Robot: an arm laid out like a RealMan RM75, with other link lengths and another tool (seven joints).
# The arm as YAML. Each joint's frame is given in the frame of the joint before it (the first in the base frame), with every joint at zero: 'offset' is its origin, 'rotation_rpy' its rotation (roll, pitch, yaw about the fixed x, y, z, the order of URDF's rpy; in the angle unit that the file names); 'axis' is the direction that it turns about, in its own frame. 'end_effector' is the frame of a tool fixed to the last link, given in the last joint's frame.
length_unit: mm
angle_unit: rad
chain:
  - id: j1
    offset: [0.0, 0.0, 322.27]
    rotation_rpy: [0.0, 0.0, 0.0]
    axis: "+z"
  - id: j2
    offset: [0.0, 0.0, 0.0]
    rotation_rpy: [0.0, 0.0, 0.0]
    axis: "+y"
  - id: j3
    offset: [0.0, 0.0, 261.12]
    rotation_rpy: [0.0, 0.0, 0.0]
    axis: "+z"
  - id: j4
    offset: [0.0, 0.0, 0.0]
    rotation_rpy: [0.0, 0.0, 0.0]
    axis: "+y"
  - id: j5
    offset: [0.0, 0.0, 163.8]
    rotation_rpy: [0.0, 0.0, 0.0]
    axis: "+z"
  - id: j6
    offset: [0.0, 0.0, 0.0]
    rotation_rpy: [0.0, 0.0, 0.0]
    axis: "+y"
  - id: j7
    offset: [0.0, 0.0, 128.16]
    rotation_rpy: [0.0, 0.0, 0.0]
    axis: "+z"
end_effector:
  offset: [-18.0, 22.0, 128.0]
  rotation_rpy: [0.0, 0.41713, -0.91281]
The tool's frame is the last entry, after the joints.
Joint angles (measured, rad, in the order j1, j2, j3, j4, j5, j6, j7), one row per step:
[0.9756 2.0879 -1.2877 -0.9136 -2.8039 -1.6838 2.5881]
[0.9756 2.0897 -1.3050 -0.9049 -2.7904 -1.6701 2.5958]
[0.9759 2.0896 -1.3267 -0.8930 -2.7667 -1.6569 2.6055]
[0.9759 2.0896 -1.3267 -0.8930 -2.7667 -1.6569 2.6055]
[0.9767 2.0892 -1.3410 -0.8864 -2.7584 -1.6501 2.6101]
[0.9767 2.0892 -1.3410 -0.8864 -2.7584 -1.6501 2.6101]
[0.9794 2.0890 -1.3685 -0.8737 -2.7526 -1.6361 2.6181]
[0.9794 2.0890 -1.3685 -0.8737 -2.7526 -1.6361 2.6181]
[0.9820 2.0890 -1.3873 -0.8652 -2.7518 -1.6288 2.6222]
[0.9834 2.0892 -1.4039 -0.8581 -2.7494 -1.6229 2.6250]
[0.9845 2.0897 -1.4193 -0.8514 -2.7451 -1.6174 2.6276]
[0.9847 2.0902 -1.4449 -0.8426 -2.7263 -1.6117 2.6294]
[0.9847 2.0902 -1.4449 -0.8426 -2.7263 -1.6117 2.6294]
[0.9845 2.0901 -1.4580 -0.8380 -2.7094 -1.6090 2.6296]
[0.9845 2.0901 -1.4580 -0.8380 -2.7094 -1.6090 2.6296]
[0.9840 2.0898 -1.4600 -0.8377 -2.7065 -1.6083 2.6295]
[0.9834 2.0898 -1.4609 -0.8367 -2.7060 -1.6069 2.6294]
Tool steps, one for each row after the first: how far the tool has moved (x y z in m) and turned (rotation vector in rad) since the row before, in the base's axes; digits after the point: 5 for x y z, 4 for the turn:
[-0.00070 -0.00082 -0.00363 -0.0028 0.0031 0.0021]
[-0.00144 -0.00203 -0.00431 -0.0066 0.0075 -0.0018]
[0.00000 0.00000 0.00000 0.0000 0.0000 0.0000]
[0.00038 -0.00084 -0.00156 -0.0040 -0.0025 0.0015]
[0.00000 0.00000 0.00000 0.0000 0.0000 0.0000]
[0.00237 -0.00053 -0.00189 -0.0050 -0.0138 0.0068]
[0.00000 0.00000 0.00000 0.0000 0.0000 0.0000]
[0.00215 -0.00050 -0.00072 -0.0050 -0.0131 0.0058]
[0.00181 -0.00092 -0.00084 -0.0057 -0.0099 0.0045]
[0.00132 -0.00119 -0.00115 -0.0061 -0.0071 0.0035]
[0.00033 -0.00379 -0.00300 -0.0160 -0.0017 0.0030]
[0.00000 0.00000 0.00000 0.0000 0.0000 0.0000]
[-0.00102 -0.00270 -0.00231 -0.0105 0.0056 -0.0005]
[0.00000 0.00000 0.00000 0.0000 0.0000 0.0000]
[-0.00011 -0.00033 -0.00029 -0.0012 0.0012 0.0000]
[0.00031 -0.00010 -0.00016 0.0000 0.0000 -0.0002]

